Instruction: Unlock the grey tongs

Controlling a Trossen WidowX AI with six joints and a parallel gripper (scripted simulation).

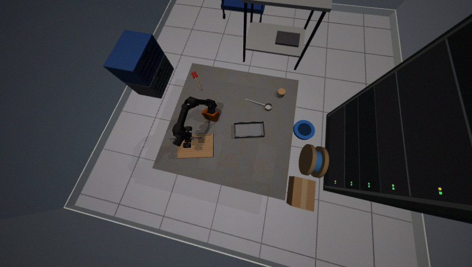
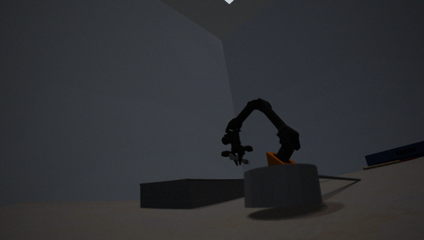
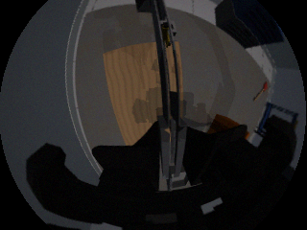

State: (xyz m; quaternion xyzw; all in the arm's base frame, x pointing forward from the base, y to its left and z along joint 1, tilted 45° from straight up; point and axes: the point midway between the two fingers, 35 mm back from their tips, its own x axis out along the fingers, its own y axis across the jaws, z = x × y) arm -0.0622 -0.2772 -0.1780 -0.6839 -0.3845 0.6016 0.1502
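My gripper tip is 15 cm above the wooden board, 3 cm to the left of it and 1 cm short of it. The rest, counted from my gripper tip: roasting tin: 47 cm ahead, 29 cm to the left, 13 cm below.
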